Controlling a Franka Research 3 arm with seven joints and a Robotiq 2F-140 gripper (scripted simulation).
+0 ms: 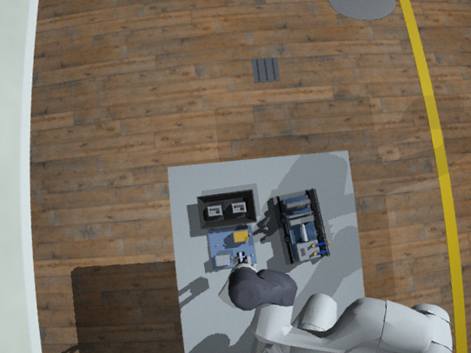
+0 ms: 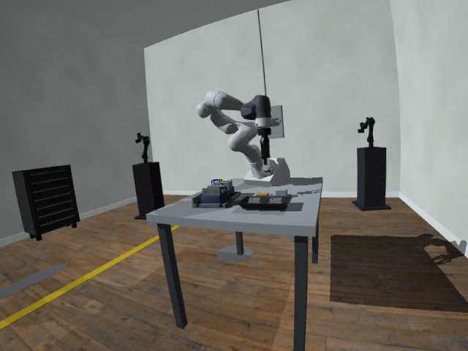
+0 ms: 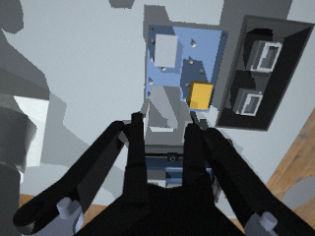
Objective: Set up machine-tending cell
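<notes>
The brass blank is 170 mm below my hand, 80 mm ahead of it and 30 mm to the right of it. Round my hand: vise 280 mm to the right, 150 mm below, 40 mm ahead.
</notes>
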